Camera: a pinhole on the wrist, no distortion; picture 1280 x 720 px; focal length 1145.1 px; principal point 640.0 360.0 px. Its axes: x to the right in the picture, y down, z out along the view. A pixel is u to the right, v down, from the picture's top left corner.
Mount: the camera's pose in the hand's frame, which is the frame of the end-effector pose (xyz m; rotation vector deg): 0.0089 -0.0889 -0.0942 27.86 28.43 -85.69
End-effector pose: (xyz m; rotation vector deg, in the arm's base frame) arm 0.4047 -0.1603 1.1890 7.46 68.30 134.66
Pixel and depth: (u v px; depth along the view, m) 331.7 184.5 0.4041
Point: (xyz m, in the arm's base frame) 0.6303 0.1513 1.1906
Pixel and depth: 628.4 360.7 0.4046
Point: 0.5888 0.1779 1.0793
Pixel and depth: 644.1 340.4 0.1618
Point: 0.4802 -0.0389 1.0664
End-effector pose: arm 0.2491 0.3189 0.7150 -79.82 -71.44 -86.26
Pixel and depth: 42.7 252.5 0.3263
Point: 0.1920 0.6139 0.6551
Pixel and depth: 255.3 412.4 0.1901
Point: 0.1325 0.4538 0.7023
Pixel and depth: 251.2 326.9 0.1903
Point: 0.1351 0.4529 0.6883
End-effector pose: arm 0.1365 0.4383 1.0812 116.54 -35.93 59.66
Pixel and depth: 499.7 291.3 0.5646
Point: 0.5671 0.3362 0.7638
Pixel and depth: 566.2 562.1 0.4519
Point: 0.5508 0.3968 0.9164
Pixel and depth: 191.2 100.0 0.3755
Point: 0.3668 0.3229 0.8286
